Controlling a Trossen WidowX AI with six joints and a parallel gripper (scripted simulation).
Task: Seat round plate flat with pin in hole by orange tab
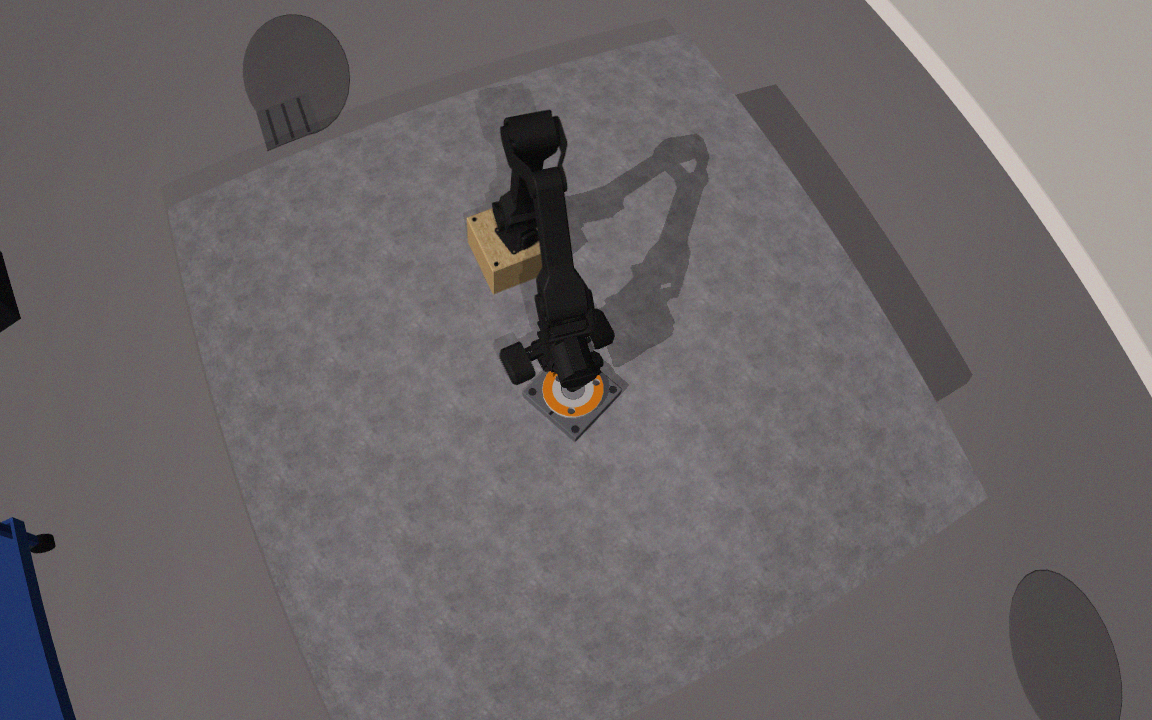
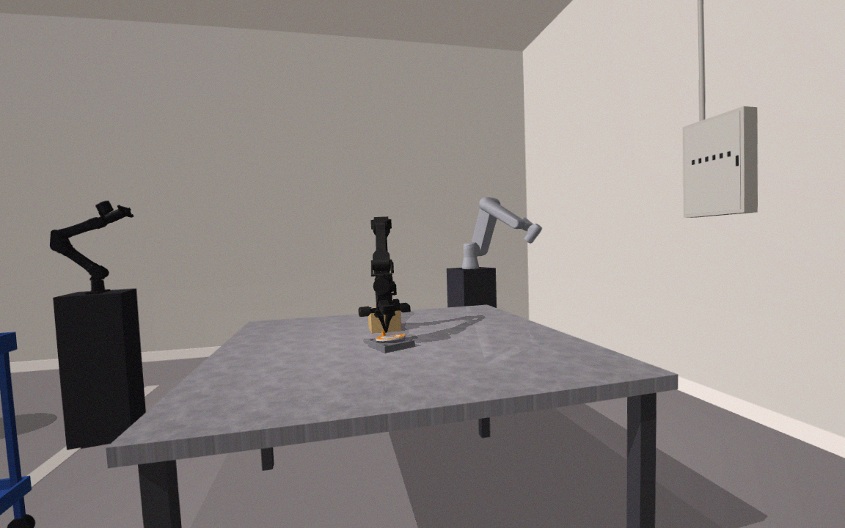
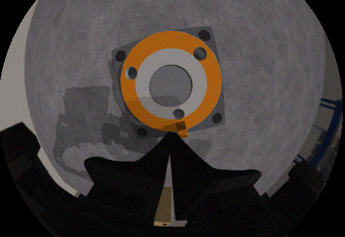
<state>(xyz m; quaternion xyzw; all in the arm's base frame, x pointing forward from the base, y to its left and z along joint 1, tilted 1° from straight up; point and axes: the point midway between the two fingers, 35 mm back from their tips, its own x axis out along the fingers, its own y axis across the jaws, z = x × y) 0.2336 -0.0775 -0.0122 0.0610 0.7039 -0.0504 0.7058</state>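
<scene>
Right now the round plate is 30 mm ahead of my gripper tip. From my gripper tip the other things lie so: square grey base 50 mm ahead, 20 mm below.
</scene>
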